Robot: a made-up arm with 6 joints. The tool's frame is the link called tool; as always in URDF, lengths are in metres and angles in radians. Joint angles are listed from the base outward. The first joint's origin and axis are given. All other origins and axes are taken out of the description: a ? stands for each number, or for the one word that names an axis. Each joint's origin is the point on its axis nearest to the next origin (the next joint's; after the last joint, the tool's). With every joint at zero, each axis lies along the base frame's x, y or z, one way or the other. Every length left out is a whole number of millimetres.
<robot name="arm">
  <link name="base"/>
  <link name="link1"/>
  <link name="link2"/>
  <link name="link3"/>
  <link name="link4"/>
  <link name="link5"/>
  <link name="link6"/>
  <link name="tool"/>
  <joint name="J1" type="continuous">
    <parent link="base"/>
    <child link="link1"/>
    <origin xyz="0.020 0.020 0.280" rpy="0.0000 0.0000 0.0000"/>
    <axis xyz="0 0 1"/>
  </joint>
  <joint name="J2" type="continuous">
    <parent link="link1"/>
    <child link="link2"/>
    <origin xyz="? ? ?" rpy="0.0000 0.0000 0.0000"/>
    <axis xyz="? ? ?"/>
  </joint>
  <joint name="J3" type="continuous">
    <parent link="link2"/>
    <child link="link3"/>
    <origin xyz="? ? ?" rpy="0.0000 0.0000 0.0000"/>
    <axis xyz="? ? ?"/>
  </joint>
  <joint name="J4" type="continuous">
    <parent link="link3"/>
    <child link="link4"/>
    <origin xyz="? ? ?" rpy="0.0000 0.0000 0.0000"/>
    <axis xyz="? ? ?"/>
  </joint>
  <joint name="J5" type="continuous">
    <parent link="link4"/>
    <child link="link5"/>
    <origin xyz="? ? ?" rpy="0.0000 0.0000 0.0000"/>
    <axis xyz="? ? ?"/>
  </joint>
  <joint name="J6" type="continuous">
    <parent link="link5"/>
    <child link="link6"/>
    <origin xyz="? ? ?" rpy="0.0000 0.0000 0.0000"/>
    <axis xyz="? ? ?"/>
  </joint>
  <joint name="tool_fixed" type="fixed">
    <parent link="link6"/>
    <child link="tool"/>
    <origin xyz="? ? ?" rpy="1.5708 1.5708 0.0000"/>
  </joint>
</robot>
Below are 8 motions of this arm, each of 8 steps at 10 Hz.
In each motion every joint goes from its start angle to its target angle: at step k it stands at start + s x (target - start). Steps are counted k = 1, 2, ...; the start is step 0. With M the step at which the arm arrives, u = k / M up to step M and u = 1 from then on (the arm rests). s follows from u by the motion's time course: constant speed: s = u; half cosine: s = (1 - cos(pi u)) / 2; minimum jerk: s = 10 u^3 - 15 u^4 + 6 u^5.
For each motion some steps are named. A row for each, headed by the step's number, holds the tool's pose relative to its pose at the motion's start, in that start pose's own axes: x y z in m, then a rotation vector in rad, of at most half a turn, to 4 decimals.
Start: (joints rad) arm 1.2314 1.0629 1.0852 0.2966 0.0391 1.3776
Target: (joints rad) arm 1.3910 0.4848 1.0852 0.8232 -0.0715 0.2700
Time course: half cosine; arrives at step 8
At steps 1, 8:
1: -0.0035 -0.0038 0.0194 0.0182 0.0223 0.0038
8: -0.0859 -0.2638 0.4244 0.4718 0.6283 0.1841

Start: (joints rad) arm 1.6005 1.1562 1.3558 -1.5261 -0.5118 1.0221
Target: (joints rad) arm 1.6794 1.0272 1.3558 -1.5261 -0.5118 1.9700
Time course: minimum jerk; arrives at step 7
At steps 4, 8:
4: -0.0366 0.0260 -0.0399 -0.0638 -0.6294 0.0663
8: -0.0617 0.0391 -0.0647 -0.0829 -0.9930 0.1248

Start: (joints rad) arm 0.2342 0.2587 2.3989 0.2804 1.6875 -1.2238
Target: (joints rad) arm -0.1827 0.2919 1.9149 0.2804 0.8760 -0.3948
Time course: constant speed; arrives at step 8
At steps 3, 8:
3: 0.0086 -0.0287 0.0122 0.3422 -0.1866 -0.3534
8: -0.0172 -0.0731 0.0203 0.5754 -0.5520 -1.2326

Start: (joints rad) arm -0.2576 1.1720 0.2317 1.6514 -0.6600 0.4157
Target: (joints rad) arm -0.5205 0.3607 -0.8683 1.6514 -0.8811 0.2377
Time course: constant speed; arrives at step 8
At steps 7, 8:
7: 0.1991 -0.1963 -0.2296 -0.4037 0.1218 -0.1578
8: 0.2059 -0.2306 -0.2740 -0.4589 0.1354 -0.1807

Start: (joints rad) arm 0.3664 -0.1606 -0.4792 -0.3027 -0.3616 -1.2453
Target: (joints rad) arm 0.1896 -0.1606 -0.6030 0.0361 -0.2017 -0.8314
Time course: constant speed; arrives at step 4
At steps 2, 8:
2: -0.0137 -0.0266 0.0022 0.0217 -0.3086 0.1375
8: -0.0234 -0.0511 0.0034 0.0774 -0.6228 0.2466

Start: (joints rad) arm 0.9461 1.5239 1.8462 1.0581 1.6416 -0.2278
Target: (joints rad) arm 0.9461 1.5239 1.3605 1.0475 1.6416 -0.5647
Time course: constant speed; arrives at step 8
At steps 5, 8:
5: 0.0437 -0.0458 -0.0702 0.0733 0.4731 -0.1342
8: 0.0567 -0.0733 -0.1170 0.1321 0.7554 -0.2098

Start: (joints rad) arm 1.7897 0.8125 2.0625 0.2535 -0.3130 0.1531
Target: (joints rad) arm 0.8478 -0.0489 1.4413 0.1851 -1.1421 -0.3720
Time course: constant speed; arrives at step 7
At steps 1, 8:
1: -0.0714 -0.0147 0.0831 0.0758 -0.0184 -0.1044
8: -0.6020 -0.2507 0.1427 0.8054 -0.0094 -0.5069

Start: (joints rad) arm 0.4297 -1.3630 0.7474 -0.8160 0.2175 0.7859
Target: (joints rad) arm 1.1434 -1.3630 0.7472 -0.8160 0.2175 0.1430
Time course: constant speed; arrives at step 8
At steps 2, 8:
2: 0.0238 -0.0103 0.0746 0.1155 0.2965 -0.0104
8: 0.1450 -0.0908 0.2623 0.4790 1.1744 0.0729

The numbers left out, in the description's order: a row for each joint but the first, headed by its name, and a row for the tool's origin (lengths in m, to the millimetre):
J2: xyz 0.010 -0.030 0.000, axis 0 1 0
J3: xyz 0.000 0.000 0.510, axis 0 -1 0
J4: xyz 0.240 0.000 -0.020, axis -1 0 0
J5: xyz 0.000 -0.220 0.000, axis 0 -1 0
J6: xyz -0.010 0.000 -0.010, axis -1 0 0
tool: xyz 0.000 0.010 -0.020

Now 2 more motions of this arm.
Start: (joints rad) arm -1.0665 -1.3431 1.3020 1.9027 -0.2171 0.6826
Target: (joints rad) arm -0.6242 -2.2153 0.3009 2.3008 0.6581 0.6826
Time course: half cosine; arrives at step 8
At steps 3, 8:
3: 0.1427 -0.0136 -0.0181 0.0506 -0.0619 0.1850
8: 0.3687 -0.1844 -0.0928 0.1275 -0.0894 0.6802

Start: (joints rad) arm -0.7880 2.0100 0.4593 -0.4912 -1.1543 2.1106
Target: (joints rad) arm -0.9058 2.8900 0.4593 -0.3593 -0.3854 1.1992
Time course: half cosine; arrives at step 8
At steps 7, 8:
7: 0.1334 0.4205 -0.1802 -0.0799 1.0772 -0.2249
8: 0.1333 0.4359 -0.1927 -0.0811 1.1131 -0.2356

